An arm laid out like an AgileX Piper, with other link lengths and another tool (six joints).
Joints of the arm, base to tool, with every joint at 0 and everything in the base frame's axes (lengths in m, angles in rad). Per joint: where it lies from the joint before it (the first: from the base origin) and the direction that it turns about. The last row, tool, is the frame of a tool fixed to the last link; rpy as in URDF.
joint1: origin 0 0 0.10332 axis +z
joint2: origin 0 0 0 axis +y
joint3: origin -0.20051 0 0.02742 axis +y
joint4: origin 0.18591 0 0.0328 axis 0.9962 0 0.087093
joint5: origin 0 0 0 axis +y
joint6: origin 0.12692 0 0.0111 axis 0.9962 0 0.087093
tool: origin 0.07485 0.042 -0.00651 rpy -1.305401 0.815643 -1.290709
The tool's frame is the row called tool.
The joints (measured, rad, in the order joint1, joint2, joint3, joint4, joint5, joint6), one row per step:
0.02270 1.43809 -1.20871 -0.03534 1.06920 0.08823
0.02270 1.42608 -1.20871 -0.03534 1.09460 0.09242
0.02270 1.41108 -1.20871 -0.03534 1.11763 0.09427
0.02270 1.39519 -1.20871 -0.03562 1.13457 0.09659
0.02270 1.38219 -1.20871 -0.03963 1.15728 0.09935
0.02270 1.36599 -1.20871 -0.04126 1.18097 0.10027
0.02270 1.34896 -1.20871 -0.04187 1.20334 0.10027
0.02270 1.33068 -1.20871 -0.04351 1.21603 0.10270
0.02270 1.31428 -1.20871 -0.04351 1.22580 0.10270
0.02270 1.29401 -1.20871 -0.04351 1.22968 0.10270
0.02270 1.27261 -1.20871 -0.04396 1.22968 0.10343
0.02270 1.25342 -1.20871 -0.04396 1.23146 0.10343
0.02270 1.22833 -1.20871 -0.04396 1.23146 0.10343
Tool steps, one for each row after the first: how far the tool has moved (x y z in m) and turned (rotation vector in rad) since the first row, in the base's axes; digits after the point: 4 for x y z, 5 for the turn. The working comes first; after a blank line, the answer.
Tool pose at each row, in the base's axes (x y z in m, rotation vector in rad; the steps are taken from these numbers as rounded here):
0.2502 0.0422 0.1022 -0.90579 2.53060 -0.13688
0.2455 0.0421 0.1037 -0.90314 2.54499 -0.13148
0.2411 0.0420 0.1060 -0.90206 2.55350 -0.12846
0.2379 0.0418 0.1089 -0.89870 2.55566 -0.12835
0.2336 0.0409 0.1105 -0.89875 2.56645 -0.12966
0.2289 0.0404 0.1129 -0.89928 2.57433 -0.12910
0.2243 0.0402 0.1156 -0.89995 2.57976 -0.12816
0.2217 0.0398 0.1190 -0.89504 2.57595 -0.13234
0.2196 0.0397 0.1220 -0.89254 2.57002 -0.13503
0.2184 0.0397 0.1263 -0.88748 2.55493 -0.14134
0.2179 0.0396 0.1310 -0.88033 2.53543 -0.14989
0.2170 0.0395 0.1350 -0.87506 2.51933 -0.15640
0.2161 0.0395 0.1405 -0.86760 2.49604 -0.16564

-0.0047 -0.0001 0.0015 0.00102 0.01327 -0.00482
-0.0091 -0.0002 0.0038 0.00136 0.02123 -0.00737
-0.0123 -0.0004 0.0067 0.00179 0.02221 -0.01012
-0.0166 -0.0013 0.0083 -0.00161 0.03172 -0.01326
-0.0213 -0.0018 0.0107 -0.00321 0.03911 -0.01497
-0.0259 -0.0020 0.0134 -0.00402 0.04440 -0.01587
-0.0285 -0.0024 0.0168 -0.00468 0.03868 -0.01867
-0.0306 -0.0025 0.0198 -0.00448 0.03205 -0.01911
-0.0318 -0.0025 0.0241 -0.00395 0.01567 -0.01931
-0.0323 -0.0026 0.0288 -0.00344 -0.00576 -0.02004
-0.0332 -0.0027 0.0328 -0.00287 -0.02316 -0.02015
-0.0341 -0.0027 0.0383 -0.00205 -0.04824 -0.02018

